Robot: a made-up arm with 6 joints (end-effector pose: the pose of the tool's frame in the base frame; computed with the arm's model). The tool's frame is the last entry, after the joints. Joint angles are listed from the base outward.
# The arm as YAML. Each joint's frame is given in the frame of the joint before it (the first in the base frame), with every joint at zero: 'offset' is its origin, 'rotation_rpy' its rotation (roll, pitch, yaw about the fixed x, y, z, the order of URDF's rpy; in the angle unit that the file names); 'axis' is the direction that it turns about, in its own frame. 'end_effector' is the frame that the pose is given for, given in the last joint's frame.
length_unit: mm
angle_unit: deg
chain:
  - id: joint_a
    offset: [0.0, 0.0, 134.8]
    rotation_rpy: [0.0, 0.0, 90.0]
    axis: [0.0, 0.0, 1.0]
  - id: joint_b
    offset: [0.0, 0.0, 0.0]
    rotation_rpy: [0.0, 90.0, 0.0]
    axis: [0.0, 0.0, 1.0]
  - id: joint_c
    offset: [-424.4, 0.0, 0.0]
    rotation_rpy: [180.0, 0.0, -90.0]
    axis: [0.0, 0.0, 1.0]
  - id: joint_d
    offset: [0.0, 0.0, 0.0]
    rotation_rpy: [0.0, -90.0, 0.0]
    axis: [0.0, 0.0, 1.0]
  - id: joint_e
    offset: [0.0, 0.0, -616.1]
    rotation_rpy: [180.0, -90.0, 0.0]
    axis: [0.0, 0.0, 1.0]
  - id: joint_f
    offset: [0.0, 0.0, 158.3]
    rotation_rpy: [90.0, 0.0, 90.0]
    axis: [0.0, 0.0, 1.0]
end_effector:
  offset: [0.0, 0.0, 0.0]
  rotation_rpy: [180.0, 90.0, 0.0]
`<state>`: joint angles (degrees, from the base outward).
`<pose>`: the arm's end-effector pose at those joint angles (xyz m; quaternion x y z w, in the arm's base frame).
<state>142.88 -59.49 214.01 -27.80 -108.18 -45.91</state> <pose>0.4048 -0.1308 -0.2692 -0.8034 0.4479 -0.3018 0.2509</pose>
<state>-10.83 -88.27 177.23 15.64 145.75 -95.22</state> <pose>-0.4510 -0.0689 -0.4699 0.6836 -0.2676 0.3419 0.5867</pose>
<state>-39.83 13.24 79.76 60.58 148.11 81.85</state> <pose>0.1162 -0.1982 1.1679 0.3987 0.7476 0.1223 0.5169</pose>
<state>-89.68 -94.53 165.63 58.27 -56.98 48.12</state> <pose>-0.0855 0.3952 -0.5288 0.1556 0.8449 0.3798 0.3431</pose>
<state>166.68 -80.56 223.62 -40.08 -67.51 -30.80</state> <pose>0.1805 0.0817 -0.3625 -0.7492 0.5376 0.3155 0.2240</pose>
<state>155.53 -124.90 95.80 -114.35 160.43 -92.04</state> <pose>0.8005 -0.4360 -0.4004 0.3384 -0.1974 0.8258 0.4057</pose>
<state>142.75 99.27 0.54 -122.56 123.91 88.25</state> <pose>-0.2056 0.0493 -0.5223 -0.6451 -0.3687 -0.1019 0.6614</pose>
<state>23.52 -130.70 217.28 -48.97 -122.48 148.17</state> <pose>0.2762 0.0069 -0.3871 -0.2481 -0.1510 0.9475 0.1335</pose>
